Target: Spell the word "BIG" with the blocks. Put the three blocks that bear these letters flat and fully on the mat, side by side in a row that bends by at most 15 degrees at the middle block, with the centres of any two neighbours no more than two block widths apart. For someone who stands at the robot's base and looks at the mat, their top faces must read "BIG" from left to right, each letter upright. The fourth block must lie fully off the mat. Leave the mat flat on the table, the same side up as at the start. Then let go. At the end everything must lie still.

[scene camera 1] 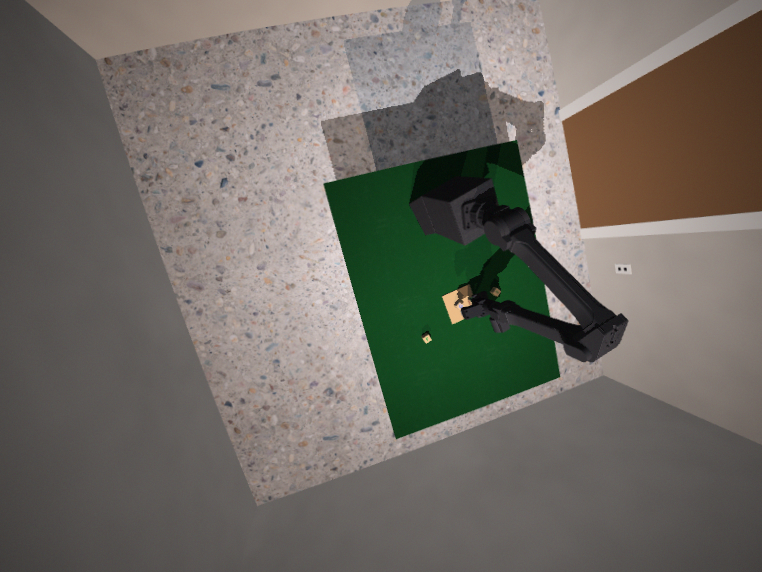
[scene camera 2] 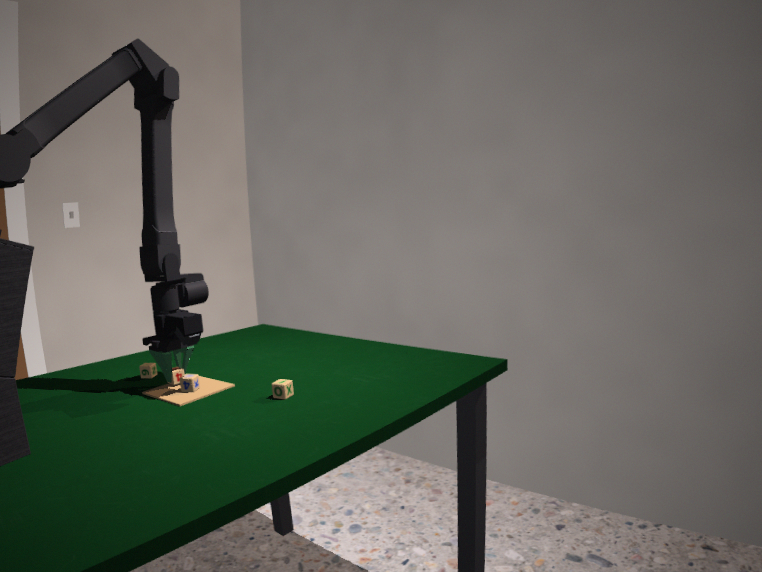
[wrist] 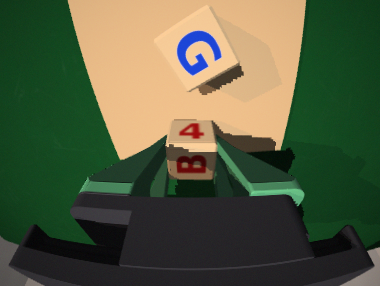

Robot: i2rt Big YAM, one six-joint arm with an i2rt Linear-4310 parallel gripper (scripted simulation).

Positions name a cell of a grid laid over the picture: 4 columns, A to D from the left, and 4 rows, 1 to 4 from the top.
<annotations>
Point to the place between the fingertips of the gripper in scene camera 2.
A3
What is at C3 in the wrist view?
A B block.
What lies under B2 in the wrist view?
A mat.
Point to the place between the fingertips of the gripper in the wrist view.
C2
</annotations>
